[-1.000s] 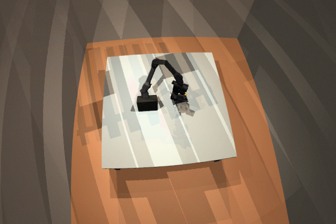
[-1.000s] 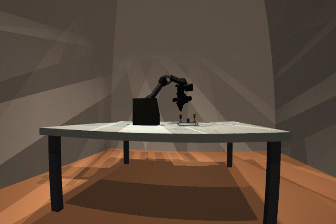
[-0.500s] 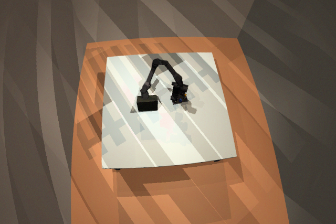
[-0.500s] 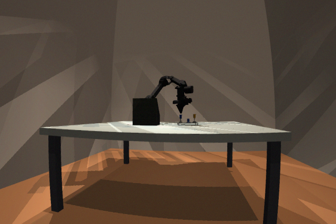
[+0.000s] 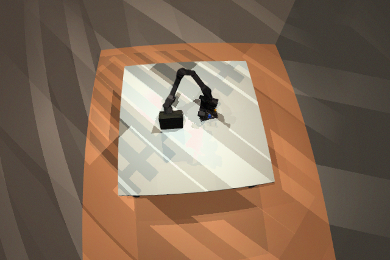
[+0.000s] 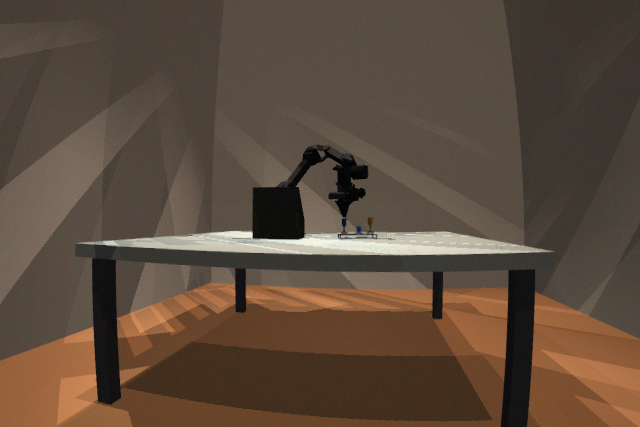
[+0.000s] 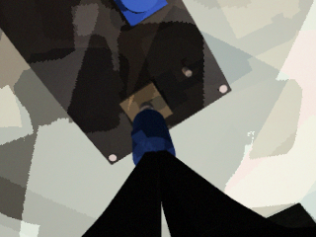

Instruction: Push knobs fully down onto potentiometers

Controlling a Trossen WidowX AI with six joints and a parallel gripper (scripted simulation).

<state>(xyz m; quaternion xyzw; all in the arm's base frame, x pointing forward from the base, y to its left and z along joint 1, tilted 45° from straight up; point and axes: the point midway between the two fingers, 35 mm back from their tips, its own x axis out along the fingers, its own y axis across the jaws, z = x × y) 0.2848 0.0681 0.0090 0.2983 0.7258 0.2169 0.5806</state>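
Right now my gripper tip is 2 cm above the blue knob. Also, from my gripper tip: orange knob (11 cm ahead, 2 cm to the left, 2 cm below).
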